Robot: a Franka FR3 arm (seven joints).
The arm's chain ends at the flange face. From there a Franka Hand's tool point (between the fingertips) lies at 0.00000 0.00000 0.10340 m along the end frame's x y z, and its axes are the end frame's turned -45 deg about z.
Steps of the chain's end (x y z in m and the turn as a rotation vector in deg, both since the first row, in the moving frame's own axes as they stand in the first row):
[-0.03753 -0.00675 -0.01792 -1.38 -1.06 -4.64]
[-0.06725 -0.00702 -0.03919 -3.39 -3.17 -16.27]
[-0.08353 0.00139 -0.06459 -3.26 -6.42 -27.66]
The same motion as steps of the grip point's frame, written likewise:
[-0.02486 -0.03078 -0.01797 -0.23 -1.73 -4.64]
[-0.05080 -0.05106 -0.03953 -0.16 -4.64 -16.27]
[-0.07285 -0.05903 -0.06539 2.23 -6.84 -27.66]

